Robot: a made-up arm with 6 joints.
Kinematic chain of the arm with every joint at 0, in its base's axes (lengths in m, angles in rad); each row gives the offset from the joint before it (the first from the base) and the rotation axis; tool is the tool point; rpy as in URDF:
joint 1: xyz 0 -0.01 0.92 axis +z
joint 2: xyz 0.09 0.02 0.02 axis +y
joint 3: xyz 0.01 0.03 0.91 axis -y
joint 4: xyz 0 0.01 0.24 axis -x
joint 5: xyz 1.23 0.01 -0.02 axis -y
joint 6: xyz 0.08 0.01 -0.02 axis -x
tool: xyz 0.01 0.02 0 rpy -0.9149 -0.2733 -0.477
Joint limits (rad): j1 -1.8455..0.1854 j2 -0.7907..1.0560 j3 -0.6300..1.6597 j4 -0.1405..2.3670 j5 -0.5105..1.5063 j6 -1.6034..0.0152
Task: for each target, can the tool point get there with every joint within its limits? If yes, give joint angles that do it. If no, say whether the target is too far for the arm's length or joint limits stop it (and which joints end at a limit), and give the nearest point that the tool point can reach.
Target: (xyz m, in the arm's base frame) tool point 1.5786 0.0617 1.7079
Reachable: yes | joints -0.0185 0.1786 -0.1245 0.3337 0.8120 -1.1621
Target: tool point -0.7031 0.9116 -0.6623
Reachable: no: joint limits stop it (at a limit: joint 1, joint 2, joint 3, joint 4, joint 5, joint 6) | nearest point 0.8654 0.2653 0.0704 | short by 1.848 m
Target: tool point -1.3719 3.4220 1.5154
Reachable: no: too far | nearest point -0.6426 1.5975 2.1694 | short by 2.071 m
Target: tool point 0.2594 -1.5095 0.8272
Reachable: yes | joints -1.4262 0.5028 -0.4011 1.4488 -0.0220 -1.3526
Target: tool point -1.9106 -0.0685 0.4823
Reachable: no: joint limits stop it (at a limit: joint 2, joint 3, joint 4, joint 5) | nearest point -1.7023 -0.0621 2.1344 | short by 1.665 m
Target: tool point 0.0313 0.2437 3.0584
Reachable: yes | joints -1.3983 -0.5361 0.7925 0.9333 0.2822 -0.1356
